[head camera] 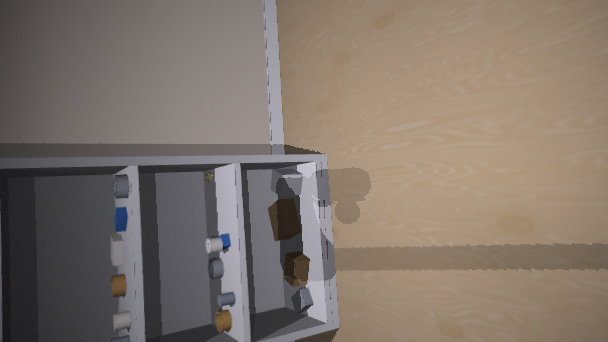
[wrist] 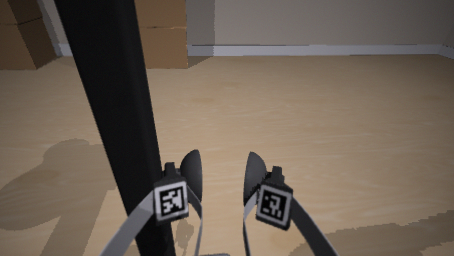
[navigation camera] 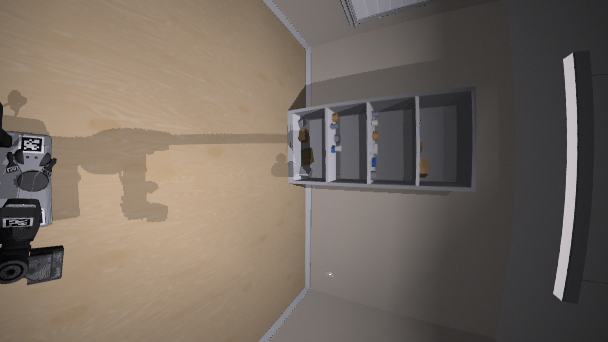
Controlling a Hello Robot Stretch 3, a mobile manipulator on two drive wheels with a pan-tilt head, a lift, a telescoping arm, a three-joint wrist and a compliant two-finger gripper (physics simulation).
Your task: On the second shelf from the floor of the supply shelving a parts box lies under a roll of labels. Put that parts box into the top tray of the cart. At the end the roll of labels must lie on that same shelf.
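Where they show: gripper, fingertip midpoint: (wrist: 223,169) (navigation camera: 34,151); robot's base at its link origin: (navigation camera: 33,179).
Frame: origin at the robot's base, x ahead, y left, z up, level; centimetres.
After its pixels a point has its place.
The supply shelving (head camera: 241,210) @(x 193.2, y 14.2, z 51.1 cm) (navigation camera: 417,142) @(x 192.4, y 32.2, z 142.8 cm) stands against the wall and shows sideways in the head and navigation views. On its second shelf from the floor, a small blue parts box (head camera: 226,241) @(x 203.3, y 29.4, z 55.3 cm) (navigation camera: 333,149) @(x 203.3, y 29.5, z 56.1 cm) lies under a white roll of labels (head camera: 214,244) @(x 203.1, y 30.1, z 61.4 cm) (navigation camera: 338,148) @(x 203.1, y 30.5, z 62.2 cm). A grey cylinder (head camera: 216,268) @(x 213.8, y 43.8, z 57.2 cm) is beside them on that shelf. My gripper (wrist: 223,169) @(x 1.2, y 9.2, z 44.3 cm) (navigation camera: 34,158) @(x 1.2, y 9.2, z 44.3 cm) is open with nothing between its fingertips, held over the robot's base, far from the shelving. The cart does not show in these views.
Brown boxes (head camera: 285,219) @(x 214.8, y 23.1, z 16.0 cm) (head camera: 297,268) @(x 205.6, y 48.9, z 15.0 cm) stand on the lowest shelf. Another blue box (head camera: 121,219) @(x 204.3, y 14.4, z 101.5 cm) and several cylinders are on the third shelf. An orange cylinder (head camera: 223,320) @(x 205.1, y 67.3, z 57.6 cm) is on the second shelf. In the wrist view, cardboard boxes (wrist: 166,47) @(x -18.7, y 156.6, z 14.7 cm) stand by the wall behind a black mast (wrist: 112,95) @(x -6.7, y 11.6, z 49.9 cm).
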